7 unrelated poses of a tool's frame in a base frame.
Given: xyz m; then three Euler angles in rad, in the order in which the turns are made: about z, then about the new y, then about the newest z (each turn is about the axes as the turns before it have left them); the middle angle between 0 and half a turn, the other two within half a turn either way.
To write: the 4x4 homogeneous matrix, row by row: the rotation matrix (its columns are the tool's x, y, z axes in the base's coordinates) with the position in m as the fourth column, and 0 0 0 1 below. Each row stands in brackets. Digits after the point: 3 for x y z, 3 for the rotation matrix.
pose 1, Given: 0.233 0.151 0.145 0.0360 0.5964 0.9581
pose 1, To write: [[0.446 -0.697 0.561 0.233], [0.835 0.550 0.020 0.151], [-0.323 0.460 0.827 0.145], [0 0 0 1]]
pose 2, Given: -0.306 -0.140 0.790 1.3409 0.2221 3.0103
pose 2, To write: [[-0.348 0.936 0.050 -0.306], [-0.912 -0.350 0.214 -0.140], [0.218 0.029 0.975 0.790], [0 0 0 1]]
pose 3, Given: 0.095 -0.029 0.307 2.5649 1.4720 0.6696
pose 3, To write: [[-0.403 -0.376 -0.834 0.095], [-0.478 -0.691 0.543 -0.029], [-0.780 0.618 0.099 0.307], [0 0 0 1]]
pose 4, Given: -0.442 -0.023 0.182 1.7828 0.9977 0.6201
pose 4, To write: [[-0.661 -0.729 -0.177 -0.442], [0.309 -0.479 0.821 -0.023], [-0.684 0.488 0.542 0.182], [0 0 0 1]]
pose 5, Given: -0.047 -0.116 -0.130 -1.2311 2.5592 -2.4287
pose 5, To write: [[-0.406 -0.895 0.183 -0.047], [-0.814 0.263 -0.519 -0.116], [0.416 -0.360 -0.835 -0.130], [0 0 0 1]]
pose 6, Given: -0.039 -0.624 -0.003 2.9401 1.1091 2.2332
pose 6, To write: [[0.111 0.467 -0.877 -0.039], [-0.827 0.532 0.179 -0.624], [0.551 0.706 0.445 -0.003], [0 0 0 1]]
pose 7, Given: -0.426 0.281 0.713 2.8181 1.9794 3.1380
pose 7, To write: [[-0.378 0.317 -0.870 -0.426], [0.123 0.949 0.292 0.281], [0.918 0.003 -0.397 0.713], [0 0 0 1]]
